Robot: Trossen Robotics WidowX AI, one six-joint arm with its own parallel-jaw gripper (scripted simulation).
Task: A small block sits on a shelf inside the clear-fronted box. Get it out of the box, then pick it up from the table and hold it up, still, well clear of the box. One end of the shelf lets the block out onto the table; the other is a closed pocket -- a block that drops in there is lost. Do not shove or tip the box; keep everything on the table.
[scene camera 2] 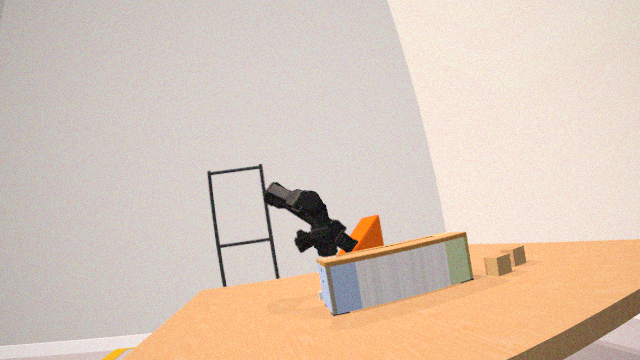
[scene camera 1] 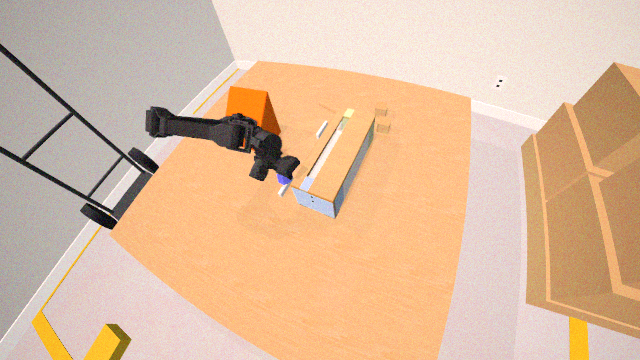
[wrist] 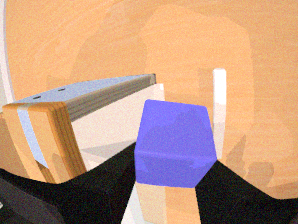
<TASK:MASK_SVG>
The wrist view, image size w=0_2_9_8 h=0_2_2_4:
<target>gripper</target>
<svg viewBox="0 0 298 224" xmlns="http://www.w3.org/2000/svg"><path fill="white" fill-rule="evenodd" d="M194 188L197 193L198 210L200 210L198 213L200 213L201 224L298 224L298 197L285 198L285 200L273 198L269 194L263 193L262 190L255 188L254 185L247 183L237 173L227 168L227 165L225 167L225 164L222 164L221 161L216 160L210 171L198 181L196 188ZM137 141L134 141L129 147L122 149L121 152L117 152L110 159L106 159L104 163L98 164L94 169L90 169L89 172L82 173L82 175L76 176L74 179L72 177L72 180L64 181L64 183L60 184L27 179L27 177L13 175L13 173L0 168L0 201L3 204L0 209L0 224L121 224L126 206L128 206L130 194L133 192L134 181L136 181L134 151L136 151Z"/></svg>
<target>blue block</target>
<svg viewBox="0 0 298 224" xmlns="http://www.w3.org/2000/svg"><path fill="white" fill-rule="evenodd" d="M145 100L141 113L140 131L138 131L136 151L134 151L136 183L173 186L173 188L194 188L198 181L210 171L210 168L212 168L212 165L217 160L216 147L214 147L216 143L214 143L208 109L206 109L205 105Z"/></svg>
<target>long wooden box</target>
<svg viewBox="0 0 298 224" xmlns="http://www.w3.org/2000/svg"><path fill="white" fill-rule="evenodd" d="M134 181L133 192L130 194L121 224L168 224L165 186ZM164 83L156 84L156 73L81 81L13 101L11 104L3 105L1 109L13 144L29 177L44 183L60 184L89 172L137 141L144 101L165 101ZM214 67L212 133L218 160L222 157L225 137L226 71L225 68Z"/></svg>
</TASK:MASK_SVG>
